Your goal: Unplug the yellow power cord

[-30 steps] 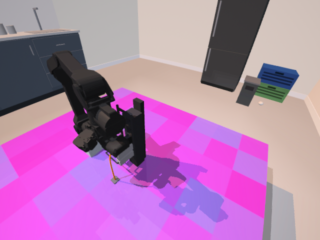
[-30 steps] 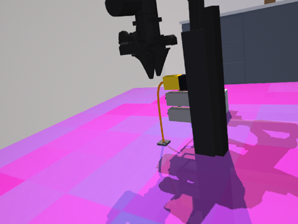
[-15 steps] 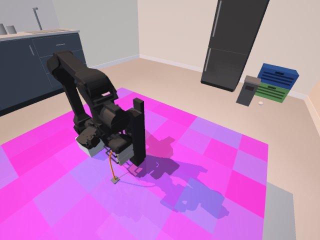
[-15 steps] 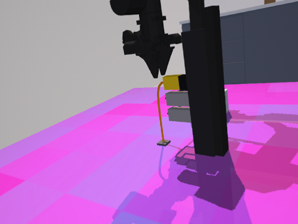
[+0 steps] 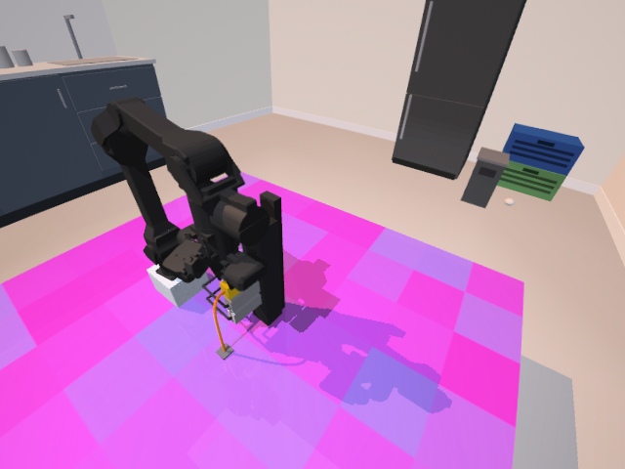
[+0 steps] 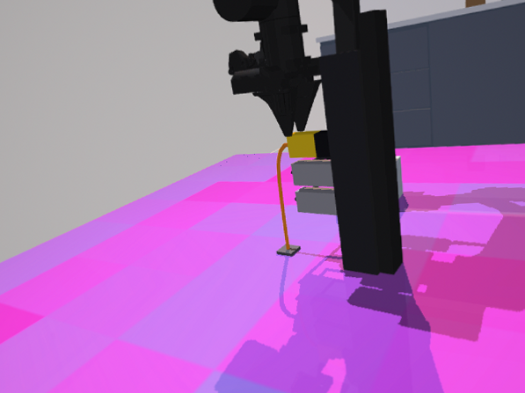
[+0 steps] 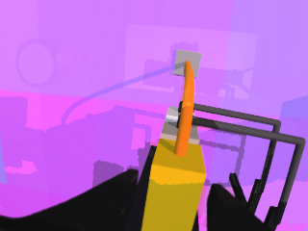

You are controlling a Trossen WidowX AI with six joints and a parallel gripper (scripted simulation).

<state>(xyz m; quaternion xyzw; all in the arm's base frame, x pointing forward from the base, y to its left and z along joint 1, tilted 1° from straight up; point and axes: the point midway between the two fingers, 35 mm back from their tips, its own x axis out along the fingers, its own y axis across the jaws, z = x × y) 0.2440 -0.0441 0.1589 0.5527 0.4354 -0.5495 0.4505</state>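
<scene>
Now: the yellow plug 30 mm to the left of my gripper tip and 10 mm below it. The rest, counted from my gripper tip: grey anchor plate: 200 mm below, 40 mm to the right, 10 mm behind.
</scene>
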